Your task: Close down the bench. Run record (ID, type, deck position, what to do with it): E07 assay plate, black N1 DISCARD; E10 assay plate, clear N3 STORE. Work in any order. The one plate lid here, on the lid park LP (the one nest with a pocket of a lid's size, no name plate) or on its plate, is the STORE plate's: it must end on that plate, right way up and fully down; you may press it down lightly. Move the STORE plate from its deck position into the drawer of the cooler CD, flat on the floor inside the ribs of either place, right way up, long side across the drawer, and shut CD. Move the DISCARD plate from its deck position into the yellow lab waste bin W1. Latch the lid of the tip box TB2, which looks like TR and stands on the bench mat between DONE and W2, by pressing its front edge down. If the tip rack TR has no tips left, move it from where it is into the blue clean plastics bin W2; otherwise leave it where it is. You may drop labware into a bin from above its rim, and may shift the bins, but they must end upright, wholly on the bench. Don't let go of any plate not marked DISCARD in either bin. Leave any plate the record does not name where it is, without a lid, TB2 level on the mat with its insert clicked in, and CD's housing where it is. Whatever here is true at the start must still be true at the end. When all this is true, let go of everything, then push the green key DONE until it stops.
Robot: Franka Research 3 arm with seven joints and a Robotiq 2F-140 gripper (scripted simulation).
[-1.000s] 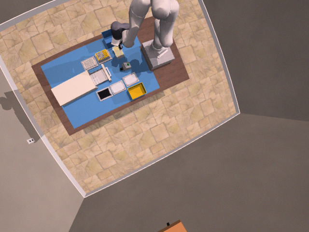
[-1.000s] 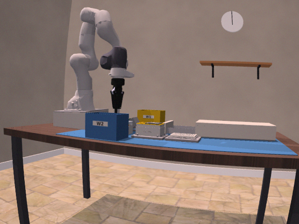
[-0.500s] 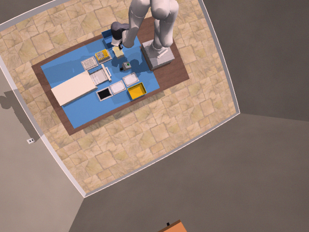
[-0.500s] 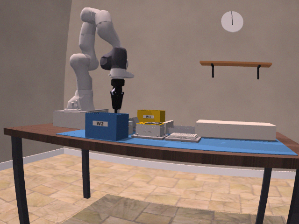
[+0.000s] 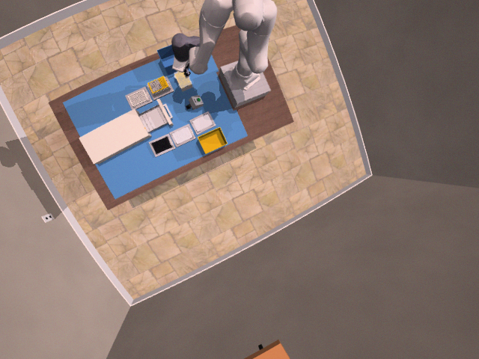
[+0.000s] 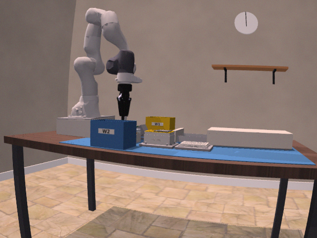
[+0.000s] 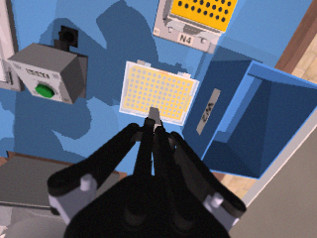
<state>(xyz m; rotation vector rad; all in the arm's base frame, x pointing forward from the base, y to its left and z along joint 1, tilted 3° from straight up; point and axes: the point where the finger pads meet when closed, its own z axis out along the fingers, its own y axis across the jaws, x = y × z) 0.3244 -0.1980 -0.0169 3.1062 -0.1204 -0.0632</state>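
The yellow insert lies 5 cm below my hand and 3 cm ahead of it. From my hand the other things lie so: blue bin W2: 16 cm to the right, 6 cm below, 2 cm ahead; box: 6 cm below, 3 cm ahead; green key DONE: 18 cm to the left, 4 cm below, 1 cm ahead.
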